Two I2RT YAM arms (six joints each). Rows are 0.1 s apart.
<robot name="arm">
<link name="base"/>
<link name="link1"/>
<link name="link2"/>
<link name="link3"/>
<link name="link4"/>
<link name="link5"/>
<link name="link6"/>
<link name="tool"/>
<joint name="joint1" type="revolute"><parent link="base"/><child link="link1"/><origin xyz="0 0 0.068" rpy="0 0 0"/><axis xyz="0 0 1"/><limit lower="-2.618" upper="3.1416"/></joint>
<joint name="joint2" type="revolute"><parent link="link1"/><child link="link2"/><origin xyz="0.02 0.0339 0.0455" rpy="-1.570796 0 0"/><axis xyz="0 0 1"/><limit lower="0" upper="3.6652"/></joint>
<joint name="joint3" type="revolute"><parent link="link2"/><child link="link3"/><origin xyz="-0.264 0 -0.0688" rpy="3.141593 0 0"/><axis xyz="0 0 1"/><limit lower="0" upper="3.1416"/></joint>
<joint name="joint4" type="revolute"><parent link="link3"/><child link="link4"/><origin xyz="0.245 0.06 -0.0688" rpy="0 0 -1.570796"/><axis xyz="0 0 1"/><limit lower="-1.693" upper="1.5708"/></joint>
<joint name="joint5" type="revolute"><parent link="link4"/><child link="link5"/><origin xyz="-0.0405 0.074 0.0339" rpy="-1.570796 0 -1.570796"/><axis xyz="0 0 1"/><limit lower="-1.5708" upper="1.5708"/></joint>
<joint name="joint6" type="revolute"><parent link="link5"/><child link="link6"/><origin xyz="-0.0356 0 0.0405" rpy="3.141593 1.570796 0"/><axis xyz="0 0 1"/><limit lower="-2.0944" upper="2.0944"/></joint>
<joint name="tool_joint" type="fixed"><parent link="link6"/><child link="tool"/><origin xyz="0 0 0" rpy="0 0 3.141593"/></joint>
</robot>
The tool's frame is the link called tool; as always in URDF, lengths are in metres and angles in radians.
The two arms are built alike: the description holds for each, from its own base.
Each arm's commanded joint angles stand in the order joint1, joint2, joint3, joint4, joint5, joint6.
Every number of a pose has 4 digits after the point. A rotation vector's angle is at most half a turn.
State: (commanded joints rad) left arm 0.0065 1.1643 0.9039 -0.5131 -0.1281 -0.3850; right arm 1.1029 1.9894 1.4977 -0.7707 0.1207 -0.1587
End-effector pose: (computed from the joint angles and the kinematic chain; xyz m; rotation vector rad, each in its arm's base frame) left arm 0.2460 0.0061 0.2745 -0.5162 2.2789 -0.0379; right arm 0.1864 0.3594 0.1877 -1.6373 2.2867 0.0474
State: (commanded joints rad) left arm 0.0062 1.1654 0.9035 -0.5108 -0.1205 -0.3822; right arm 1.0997 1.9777 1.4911 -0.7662 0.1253 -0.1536
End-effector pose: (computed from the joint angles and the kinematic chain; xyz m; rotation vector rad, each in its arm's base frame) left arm 0.2463 0.0058 0.2743 -0.5091 2.2808 -0.0457; right arm 0.1870 0.3573 0.1906 -1.6202 2.2859 0.0482
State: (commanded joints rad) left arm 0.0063 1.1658 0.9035 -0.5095 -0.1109 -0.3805; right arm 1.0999 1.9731 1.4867 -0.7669 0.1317 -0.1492
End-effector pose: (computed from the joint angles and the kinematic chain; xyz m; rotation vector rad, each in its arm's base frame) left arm 0.2465 0.0055 0.2743 -0.5028 2.2826 -0.0561; right arm 0.1866 0.3562 0.1911 -1.6130 2.2883 0.0410
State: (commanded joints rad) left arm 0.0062 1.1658 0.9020 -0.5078 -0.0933 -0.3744; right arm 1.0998 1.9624 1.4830 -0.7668 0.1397 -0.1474
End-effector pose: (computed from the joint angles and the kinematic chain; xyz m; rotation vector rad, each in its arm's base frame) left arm 0.2466 0.0048 0.2739 -0.4877 2.2879 -0.0735; right arm 0.1862 0.3548 0.1942 -1.6031 2.2833 0.0359
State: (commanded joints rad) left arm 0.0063 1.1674 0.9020 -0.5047 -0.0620 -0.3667; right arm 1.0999 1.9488 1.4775 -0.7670 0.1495 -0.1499
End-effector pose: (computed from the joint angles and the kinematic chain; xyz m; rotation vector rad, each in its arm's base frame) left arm 0.2471 0.0038 0.2737 -0.4643 2.2950 -0.1062; right arm 0.1856 0.3528 0.1979 -1.5971 2.2737 0.0282
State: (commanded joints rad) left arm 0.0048 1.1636 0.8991 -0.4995 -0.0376 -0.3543; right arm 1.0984 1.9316 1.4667 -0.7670 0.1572 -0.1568
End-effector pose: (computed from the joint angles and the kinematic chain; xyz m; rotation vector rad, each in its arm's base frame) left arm 0.2467 0.0025 0.2740 -0.4359 2.2968 -0.1302; right arm 0.1849 0.3495 0.2013 -1.5959 2.2635 0.0205
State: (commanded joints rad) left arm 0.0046 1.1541 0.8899 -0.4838 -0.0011 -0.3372; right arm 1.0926 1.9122 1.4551 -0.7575 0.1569 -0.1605
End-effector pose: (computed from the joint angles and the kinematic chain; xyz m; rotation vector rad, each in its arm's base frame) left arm 0.2457 0.0012 0.2743 -0.3959 2.2907 -0.1666; right arm 0.1857 0.3462 0.2057 -1.5832 2.2536 0.0294
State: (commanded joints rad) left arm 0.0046 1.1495 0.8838 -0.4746 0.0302 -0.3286; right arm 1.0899 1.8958 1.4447 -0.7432 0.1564 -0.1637
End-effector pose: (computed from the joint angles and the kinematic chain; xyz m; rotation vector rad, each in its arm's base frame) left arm 0.2451 0.0001 0.2741 -0.3693 2.2894 -0.1995; right arm 0.1858 0.3442 0.2093 -1.5716 2.2397 0.0410
